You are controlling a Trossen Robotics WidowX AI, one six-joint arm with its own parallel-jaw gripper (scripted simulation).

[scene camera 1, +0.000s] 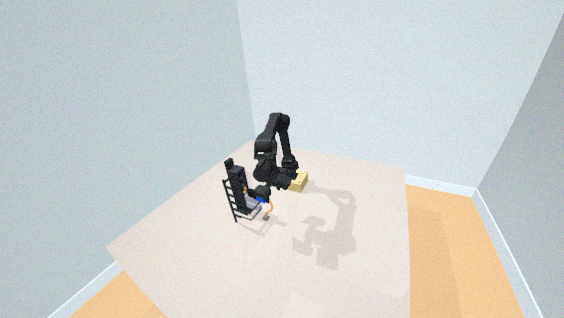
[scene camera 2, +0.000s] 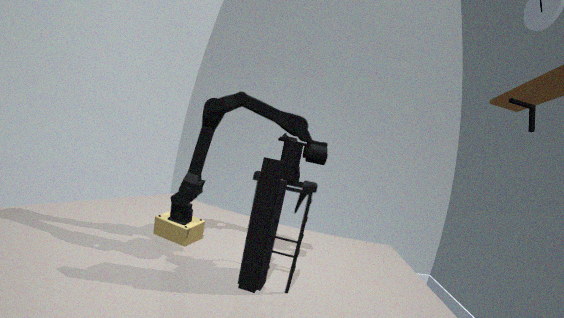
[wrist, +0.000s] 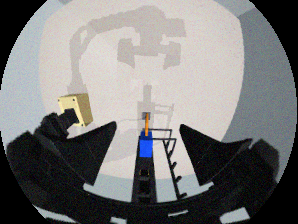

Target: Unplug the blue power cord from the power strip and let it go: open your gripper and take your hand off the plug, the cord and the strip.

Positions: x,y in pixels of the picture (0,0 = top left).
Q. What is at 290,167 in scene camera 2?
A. My gripper.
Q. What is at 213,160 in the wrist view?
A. My gripper.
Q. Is my gripper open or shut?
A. Open.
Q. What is my gripper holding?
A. Nothing.
